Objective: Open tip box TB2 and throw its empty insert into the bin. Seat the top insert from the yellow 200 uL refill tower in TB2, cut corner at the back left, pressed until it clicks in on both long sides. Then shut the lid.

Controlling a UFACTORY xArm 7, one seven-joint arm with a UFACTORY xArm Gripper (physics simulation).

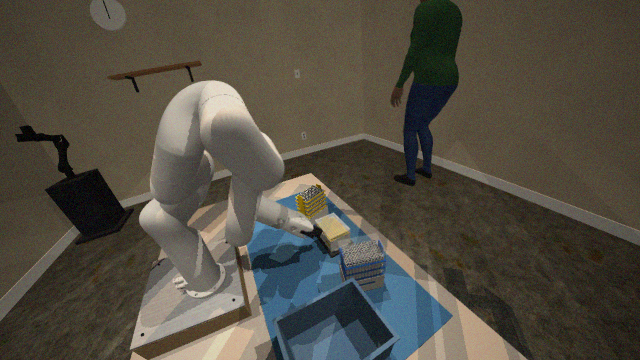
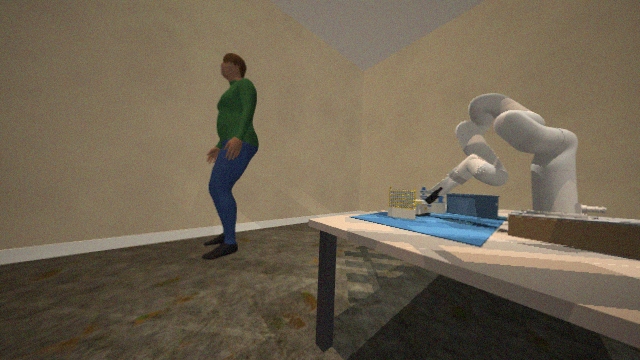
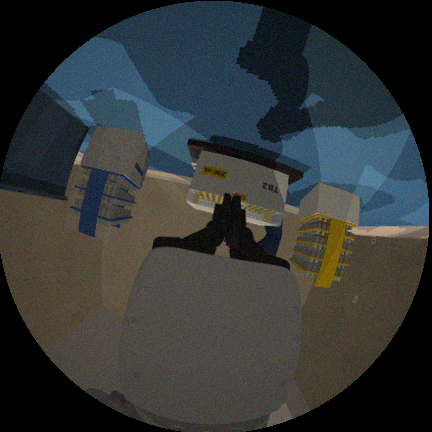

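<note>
Tip box TB2 (image 1: 341,244) (image 3: 240,172) stands on a dark base, between the two refill towers. Its clear lid (image 3: 274,217) looks down over a yellow insert (image 1: 334,228); whether the lid is latched I cannot tell. An orange latch tab (image 3: 240,197) shows on the box's near long side, right by my fingertips. My gripper (image 1: 317,231) (image 2: 429,199) (image 3: 228,204) is shut and empty, its tips at that side near the lid's edge; contact is unclear. The yellow refill tower (image 1: 311,202) (image 2: 402,199) (image 3: 330,250) holds stacked inserts with tips. The bin (image 1: 305,304) (image 2: 472,205) (image 3: 37,145) stands apart.
A blue refill tower (image 1: 363,263) (image 3: 94,202) stands between TB2 and the bin, close to the box. All stand on a blue mat (image 1: 425,310) (image 2: 450,230) on the table (image 2: 350,228). A person (image 1: 435,55) (image 2: 237,112) stands on the floor beyond the table.
</note>
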